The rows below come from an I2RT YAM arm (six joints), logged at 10 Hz.
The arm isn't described. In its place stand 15 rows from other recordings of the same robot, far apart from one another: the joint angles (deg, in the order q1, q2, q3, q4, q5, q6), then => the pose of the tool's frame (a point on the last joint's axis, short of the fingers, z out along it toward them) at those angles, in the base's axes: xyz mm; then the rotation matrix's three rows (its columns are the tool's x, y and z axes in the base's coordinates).
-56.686, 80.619, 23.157, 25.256, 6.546, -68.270 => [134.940 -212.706 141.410], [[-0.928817 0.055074 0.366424], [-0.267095 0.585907 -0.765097], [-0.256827 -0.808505 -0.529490]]
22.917, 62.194, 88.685, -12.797, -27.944, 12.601 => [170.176 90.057 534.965], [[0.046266 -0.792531 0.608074], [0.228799 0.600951 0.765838], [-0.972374 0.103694 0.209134]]
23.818, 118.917, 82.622, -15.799, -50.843, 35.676 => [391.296 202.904 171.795], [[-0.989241 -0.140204 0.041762], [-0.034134 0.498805 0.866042], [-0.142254 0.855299 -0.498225]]
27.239, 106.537, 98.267, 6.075, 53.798, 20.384 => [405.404 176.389 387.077], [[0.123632 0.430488 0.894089], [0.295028 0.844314 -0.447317], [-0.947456 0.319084 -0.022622]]
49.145, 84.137, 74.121, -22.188, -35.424, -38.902 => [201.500 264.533 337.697], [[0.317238 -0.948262 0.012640], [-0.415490 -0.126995 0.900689], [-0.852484 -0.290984 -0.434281]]
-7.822, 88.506, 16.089, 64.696, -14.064, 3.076 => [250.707 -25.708 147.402], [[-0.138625 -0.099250 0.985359], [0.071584 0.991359 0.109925], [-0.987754 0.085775 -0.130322]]
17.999, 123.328, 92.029, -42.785, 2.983, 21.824 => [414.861 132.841 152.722], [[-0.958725 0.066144 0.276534], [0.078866 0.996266 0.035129], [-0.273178 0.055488 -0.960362]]
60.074, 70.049, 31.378, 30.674, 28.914, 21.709 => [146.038 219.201 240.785], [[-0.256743 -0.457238 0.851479], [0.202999 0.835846 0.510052], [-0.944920 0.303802 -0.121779]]
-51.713, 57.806, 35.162, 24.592, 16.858, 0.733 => [138.472 -192.080 301.634], [[0.032967 0.930422 0.365005], [-0.022004 0.365791 -0.930437], [-0.999214 0.022643 0.032532]]
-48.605, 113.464, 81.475, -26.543, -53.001, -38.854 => [295.424 -292.154 195.380], [[-0.549480 -0.216936 0.806852], [0.052431 0.954847 0.292434], [-0.833860 0.202991 -0.513295]]
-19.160, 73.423, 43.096, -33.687, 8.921, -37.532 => [219.492 -82.108 196.478], [[-0.909979 -0.209259 0.357978], [-0.320952 0.902070 -0.288547], [-0.262540 -0.377466 -0.888027]]
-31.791, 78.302, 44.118, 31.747, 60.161, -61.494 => [234.038 -181.389 280.099], [[-0.894920 0.444895 -0.034445], [0.040260 0.003626 -0.999183], [-0.444407 -0.895575 -0.021157]]
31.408, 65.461, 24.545, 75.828, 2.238, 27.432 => [192.454 115.883 301.244], [[0.206230 -0.662953 0.719696], [0.665297 0.634342 0.393688], [-0.717530 0.397621 0.571881]]
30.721, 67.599, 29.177, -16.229, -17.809, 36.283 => [175.869 117.176 164.330], [[-0.943068 -0.099753 0.317288], [0.094971 0.833484 0.544321], [-0.318752 0.543465 -0.776559]]
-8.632, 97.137, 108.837, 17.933, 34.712, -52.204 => [363.061 -75.620 534.949], [[-0.184600 0.761802 0.620951], [-0.628981 0.393904 -0.670241], [-0.755186 -0.514293 0.406444]]
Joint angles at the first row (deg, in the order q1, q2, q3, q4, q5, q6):
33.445, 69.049, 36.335, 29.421, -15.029, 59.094
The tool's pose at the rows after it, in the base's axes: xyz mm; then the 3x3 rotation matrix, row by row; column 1 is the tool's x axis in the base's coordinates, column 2 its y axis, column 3 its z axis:
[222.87 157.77 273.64], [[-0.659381 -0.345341 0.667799], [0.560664 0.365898 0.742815], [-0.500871 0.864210 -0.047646]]
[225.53 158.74 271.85], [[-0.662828 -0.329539 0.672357], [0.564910 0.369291 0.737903], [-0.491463 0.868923 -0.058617]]
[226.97 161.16 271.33], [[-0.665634 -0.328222 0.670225], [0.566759 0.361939 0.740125], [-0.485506 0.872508 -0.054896]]
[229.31 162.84 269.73], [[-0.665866 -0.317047 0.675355], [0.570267 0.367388 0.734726], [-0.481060 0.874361 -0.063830]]
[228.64 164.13 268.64], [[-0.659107 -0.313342 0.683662], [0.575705 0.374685 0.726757], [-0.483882 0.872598 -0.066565]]
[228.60 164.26 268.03], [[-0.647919 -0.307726 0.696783], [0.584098 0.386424 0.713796], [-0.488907 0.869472 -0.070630]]
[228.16 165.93 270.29], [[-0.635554 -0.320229 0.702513], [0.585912 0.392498 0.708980], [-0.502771 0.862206 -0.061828]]
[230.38 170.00 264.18], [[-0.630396 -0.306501 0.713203], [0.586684 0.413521 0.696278], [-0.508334 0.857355 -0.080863]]
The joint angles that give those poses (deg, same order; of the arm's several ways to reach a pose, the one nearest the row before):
33.409, 69.086, 36.564, 29.700, -14.618, 59.192
33.309, 69.873, 36.909, 29.495, -14.326, 59.648
33.574, 70.630, 37.156, 30.227, -14.242, 60.107
33.659, 71.442, 37.527, 30.148, -13.724, 60.286
34.087, 71.543, 37.396, 30.235, -12.634, 60.133
34.267, 71.543, 37.352, 30.059, -11.395, 59.833
34.704, 71.542, 37.659, 30.277, -10.538, 59.092
35.313, 73.031, 37.661, 30.674, -8.969, 58.602

